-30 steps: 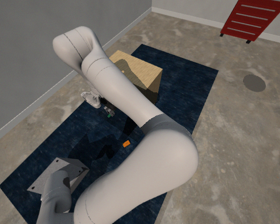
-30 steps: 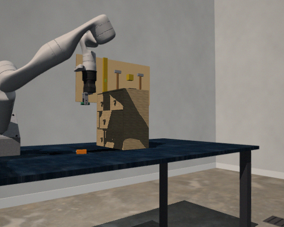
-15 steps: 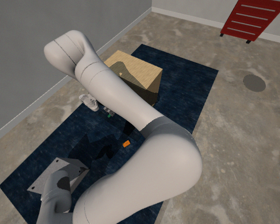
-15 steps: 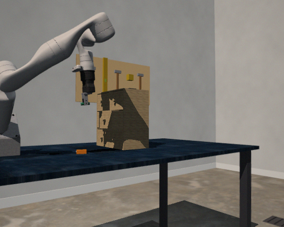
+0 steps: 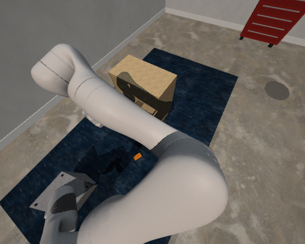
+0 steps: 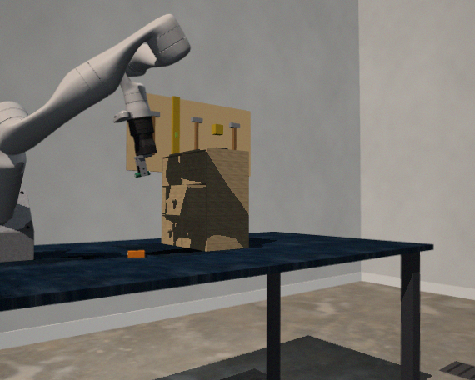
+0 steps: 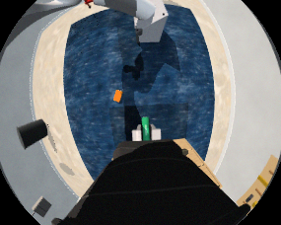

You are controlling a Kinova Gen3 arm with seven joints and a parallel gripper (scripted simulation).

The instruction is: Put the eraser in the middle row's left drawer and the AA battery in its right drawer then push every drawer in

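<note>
Now: the green AA battery 1 cm below my hand. The rest, counted from my hand: white eraser: 26 cm ahead, 13 cm below, 12 cm to the left; orange block: 25 cm below, 11 cm to the right, 7 cm behind.
</note>
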